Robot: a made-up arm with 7 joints. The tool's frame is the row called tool.
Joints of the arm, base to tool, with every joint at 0 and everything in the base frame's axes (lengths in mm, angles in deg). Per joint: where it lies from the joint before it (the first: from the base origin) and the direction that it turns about. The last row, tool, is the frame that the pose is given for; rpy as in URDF.
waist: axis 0.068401 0.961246 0.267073 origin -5 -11 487
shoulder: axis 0.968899 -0.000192 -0.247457 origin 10 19 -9
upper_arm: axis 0.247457 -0.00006 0.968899 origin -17 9 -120
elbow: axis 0.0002 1 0.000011 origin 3 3 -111
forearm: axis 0.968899 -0.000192 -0.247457 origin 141 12 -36
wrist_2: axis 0.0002 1 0.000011 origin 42 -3 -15
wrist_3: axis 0.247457 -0.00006 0.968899 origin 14 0 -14
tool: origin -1 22 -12 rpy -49.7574 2.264 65.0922
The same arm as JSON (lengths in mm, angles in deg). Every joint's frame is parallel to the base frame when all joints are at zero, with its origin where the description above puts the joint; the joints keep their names.
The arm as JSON. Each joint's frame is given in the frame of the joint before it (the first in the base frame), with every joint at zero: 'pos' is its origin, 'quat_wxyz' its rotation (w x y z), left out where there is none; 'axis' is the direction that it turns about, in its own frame. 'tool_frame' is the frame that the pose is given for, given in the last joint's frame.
{"length_unit": "mm", "angle_unit": "deg", "joints": [
  {"joint": "waist", "pos": [-5.0, -11.0, 487.0], "axis": [0.068403, 0.961235, 0.26711]},
  {"joint": "shoulder", "pos": [10.0, 19.0, -9.0], "axis": [0.968889, -0.0002, -0.247497]},
  {"joint": "upper_arm", "pos": [-17.0, 9.0, -120.0], "axis": [0.247497, -0.0001, 0.968889]},
  {"joint": "elbow", "pos": [3.0, 3.0, -111.0], "axis": [0.0002, 1.0, 0.0]},
  {"joint": "forearm", "pos": [141.0, 12.0, -36.0], "axis": [0.968889, -0.0002, -0.247497]},
  {"joint": "wrist_2", "pos": [42.0, -3.0, -15.0], "axis": [0.0002, 1.0, 0.0]},
  {"joint": "wrist_3", "pos": [14.0, 0.0, -14.0], "axis": [0.247497, -0.0001, 0.968889]}
], "tool_frame": {"pos": [-1.0, 22.0, -12.0], "quat_wxyz": [0.760112, -0.364204, -0.211174, 0.494965]}}

